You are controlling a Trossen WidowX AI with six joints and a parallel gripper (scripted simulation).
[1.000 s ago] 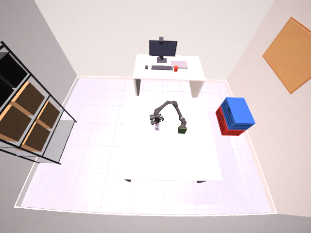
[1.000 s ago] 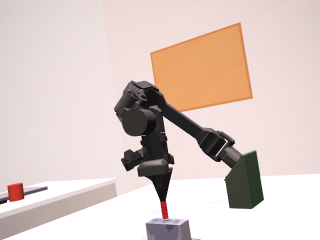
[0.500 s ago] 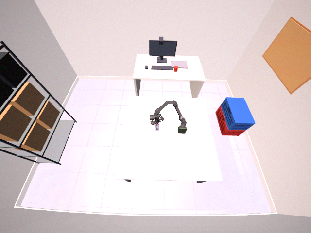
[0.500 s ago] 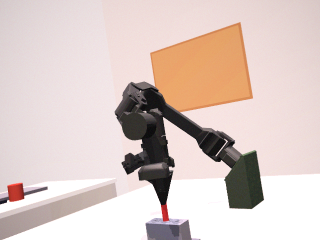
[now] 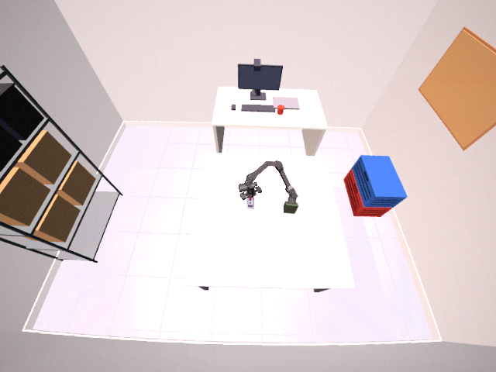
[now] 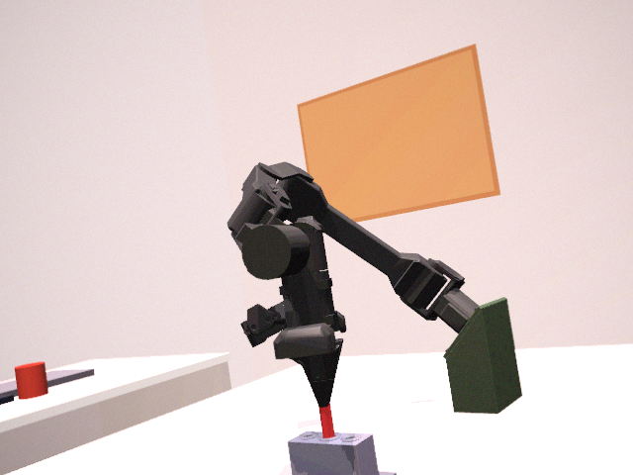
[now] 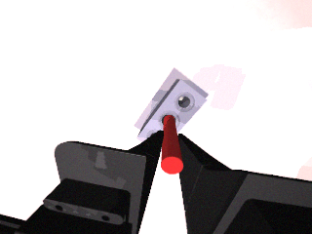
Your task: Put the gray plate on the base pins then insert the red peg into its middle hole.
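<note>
Now: the red peg right at my gripper tip. From my gripper tip the other things lie so: gray plate: 5 cm below; then base: 9 cm below.
</note>
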